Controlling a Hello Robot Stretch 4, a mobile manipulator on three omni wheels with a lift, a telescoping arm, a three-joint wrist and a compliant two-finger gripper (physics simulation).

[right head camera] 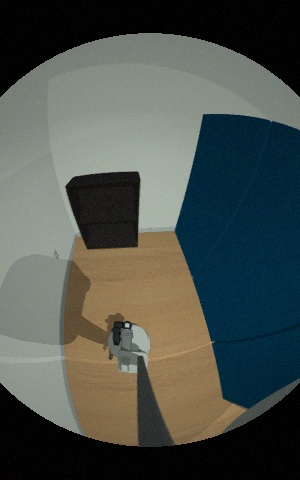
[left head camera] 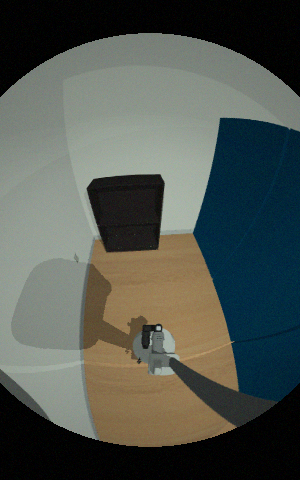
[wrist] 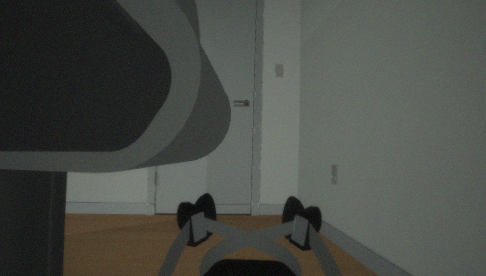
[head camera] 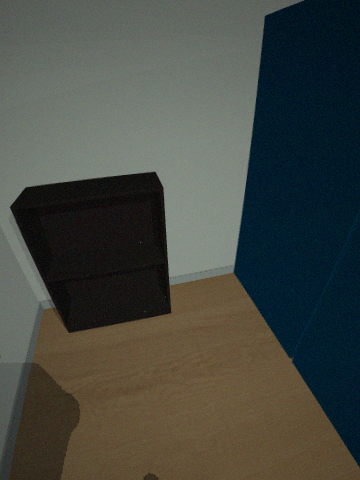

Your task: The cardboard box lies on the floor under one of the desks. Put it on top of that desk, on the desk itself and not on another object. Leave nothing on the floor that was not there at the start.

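Frame: origin at the robot's base, x ahead, y left, z up, level; metres.
Where they show: gripper, between the fingertips: (right head camera: 115,360) (left head camera: 144,364) (wrist: 248,211).
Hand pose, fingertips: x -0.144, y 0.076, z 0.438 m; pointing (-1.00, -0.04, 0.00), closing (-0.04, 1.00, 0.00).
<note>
After its pixels a point has its place.
My gripper (wrist: 248,211) @[x -0.144, y 0.076, z 0.438 m] is open, its two dark fingertips standing apart in the wrist view with no object between them. In the left and right head camera views the wrist and arm show over my round base, and the fingers are too small to judge there. The cardboard box does not show in these views, and no desk shows either.
A dark two-compartment shelf (head camera: 107,272) (left head camera: 131,225) @[x 1.541, y 0.409, z 0.248 m] (right head camera: 111,222) @[x 1.541, y 0.409, z 0.253 m] stands against the far wall. Tall blue panels (head camera: 305,200) (left head camera: 255,225) @[x 0.806, y -0.795, z 1.008 m] (right head camera: 240,225) @[x 0.736, y -0.808, z 1.050 m] stand on the right. A wall runs along the left. The wrist view shows a grey door (wrist: 230,150) @[x -2.121, y -0.137, z 0.497 m] and a wall (wrist: 400,125) @[x -0.998, y 0.652, z 0.614 m] on the right.
</note>
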